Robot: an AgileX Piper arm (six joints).
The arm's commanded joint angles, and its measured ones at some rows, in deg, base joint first. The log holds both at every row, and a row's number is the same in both.
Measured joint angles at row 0:
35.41, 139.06, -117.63, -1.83, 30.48, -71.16
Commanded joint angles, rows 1 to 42:
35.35, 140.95, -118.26, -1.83, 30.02, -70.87
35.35, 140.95, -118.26, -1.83, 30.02, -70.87
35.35, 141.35, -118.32, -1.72, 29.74, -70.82
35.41, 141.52, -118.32, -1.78, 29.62, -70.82
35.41, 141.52, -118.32, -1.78, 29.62, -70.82
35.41, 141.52, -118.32, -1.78, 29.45, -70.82
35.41, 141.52, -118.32, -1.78, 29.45, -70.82
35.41, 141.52, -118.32, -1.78, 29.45, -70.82
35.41, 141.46, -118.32, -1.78, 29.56, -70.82
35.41, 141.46, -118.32, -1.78, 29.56, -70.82
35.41, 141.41, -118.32, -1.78, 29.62, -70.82
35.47, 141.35, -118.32, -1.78, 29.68, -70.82
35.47, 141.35, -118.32, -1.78, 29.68, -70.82
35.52, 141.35, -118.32, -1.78, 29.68, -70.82
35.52, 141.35, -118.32, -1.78, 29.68, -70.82
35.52, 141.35, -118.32, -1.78, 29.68, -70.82
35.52, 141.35, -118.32, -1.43, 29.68, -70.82
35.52, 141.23, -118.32, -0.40, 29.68, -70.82
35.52, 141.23, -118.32, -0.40, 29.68, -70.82
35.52, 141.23, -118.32, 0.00, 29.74, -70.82
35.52, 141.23, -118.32, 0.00, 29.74, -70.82
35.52, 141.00, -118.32, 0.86, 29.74, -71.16
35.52, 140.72, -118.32, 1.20, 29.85, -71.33
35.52, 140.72, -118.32, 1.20, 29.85, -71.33
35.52, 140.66, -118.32, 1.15, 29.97, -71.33
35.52, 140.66, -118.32, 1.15, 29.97, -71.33
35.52, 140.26, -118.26, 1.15, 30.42, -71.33
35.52, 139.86, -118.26, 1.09, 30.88, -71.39
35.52, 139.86, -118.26, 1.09, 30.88, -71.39
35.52, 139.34, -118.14, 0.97, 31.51, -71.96
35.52, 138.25, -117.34, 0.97, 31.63, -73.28
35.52, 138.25, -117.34, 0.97, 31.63, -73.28
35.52, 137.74, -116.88, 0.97, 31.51, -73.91
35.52, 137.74, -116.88, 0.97, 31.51, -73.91
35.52, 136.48, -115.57, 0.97, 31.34, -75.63
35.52, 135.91, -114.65, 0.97, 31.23, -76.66
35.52, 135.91, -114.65, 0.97, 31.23, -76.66
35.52, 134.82, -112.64, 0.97, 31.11, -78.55
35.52, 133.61, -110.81, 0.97, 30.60, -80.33
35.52, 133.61, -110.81, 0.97, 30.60, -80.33
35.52, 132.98, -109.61, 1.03, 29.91, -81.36
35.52, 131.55, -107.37, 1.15, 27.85, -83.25
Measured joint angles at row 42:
35.58, 134.42, -109.66, 0.86, 31.11, -79.93
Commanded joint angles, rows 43 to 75:
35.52, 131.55, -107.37, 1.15, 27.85, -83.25
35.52, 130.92, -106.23, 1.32, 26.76, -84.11
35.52, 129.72, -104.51, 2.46, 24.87, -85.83
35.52, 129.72, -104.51, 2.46, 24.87, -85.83
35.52, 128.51, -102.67, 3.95, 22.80, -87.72
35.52, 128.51, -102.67, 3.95, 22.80, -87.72
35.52, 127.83, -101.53, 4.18, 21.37, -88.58
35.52, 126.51, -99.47, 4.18, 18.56, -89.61
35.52, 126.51, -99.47, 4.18, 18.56, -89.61
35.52, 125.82, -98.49, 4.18, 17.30, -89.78
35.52, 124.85, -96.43, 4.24, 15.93, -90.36
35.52, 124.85, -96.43, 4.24, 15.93, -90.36
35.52, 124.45, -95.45, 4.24, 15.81, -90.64
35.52, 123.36, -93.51, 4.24, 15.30, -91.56
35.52, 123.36, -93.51, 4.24, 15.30, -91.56
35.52, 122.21, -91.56, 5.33, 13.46, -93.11
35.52, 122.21, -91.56, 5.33, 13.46, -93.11
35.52, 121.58, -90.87, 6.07, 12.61, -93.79
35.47, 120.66, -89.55, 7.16, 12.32, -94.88
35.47, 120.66, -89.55, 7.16, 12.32, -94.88
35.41, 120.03, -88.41, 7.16, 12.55, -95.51
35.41, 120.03, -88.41, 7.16, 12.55, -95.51
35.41, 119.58, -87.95, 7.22, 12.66, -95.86
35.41, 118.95, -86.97, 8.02, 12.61, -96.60
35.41, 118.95, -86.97, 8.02, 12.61, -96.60
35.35, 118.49, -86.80, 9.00, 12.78, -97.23
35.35, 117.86, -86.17, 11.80, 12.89, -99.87
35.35, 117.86, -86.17, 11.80, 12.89, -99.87
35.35, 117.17, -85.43, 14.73, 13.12, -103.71
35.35, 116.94, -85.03, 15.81, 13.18, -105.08
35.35, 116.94, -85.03, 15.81, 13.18, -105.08
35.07, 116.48, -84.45, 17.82, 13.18, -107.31
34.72, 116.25, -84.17, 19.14, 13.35, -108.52
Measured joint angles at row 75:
35.52, 118.54, -84.45, 15.24, 17.02, -104.05
